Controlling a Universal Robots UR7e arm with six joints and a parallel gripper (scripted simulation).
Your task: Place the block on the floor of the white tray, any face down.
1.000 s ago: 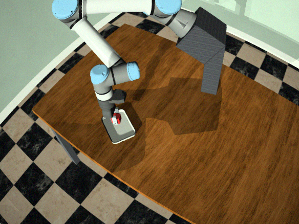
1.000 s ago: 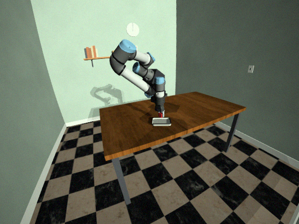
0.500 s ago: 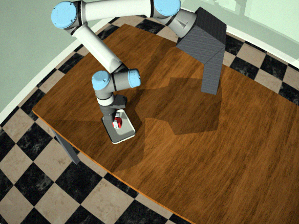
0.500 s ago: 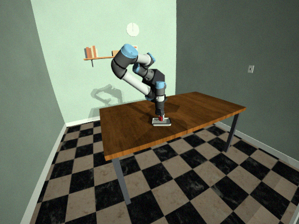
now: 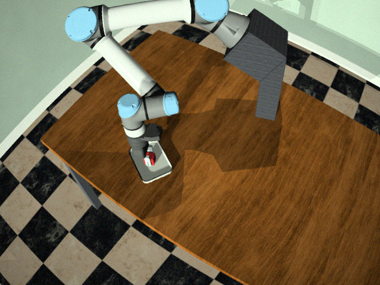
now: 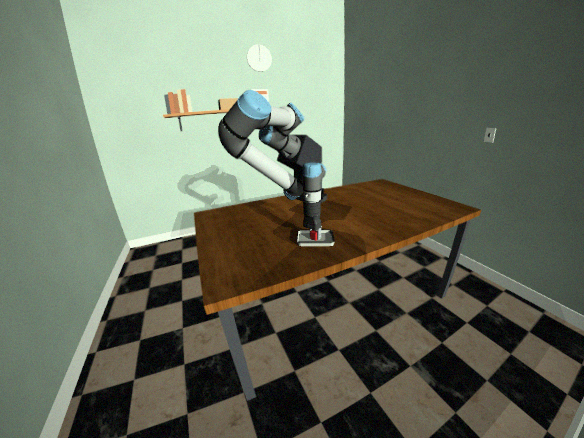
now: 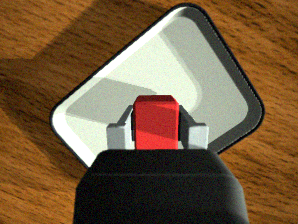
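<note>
Right now my hand is right at the red block. The rest, counted from my hand: white tray 20 mm below.
</note>
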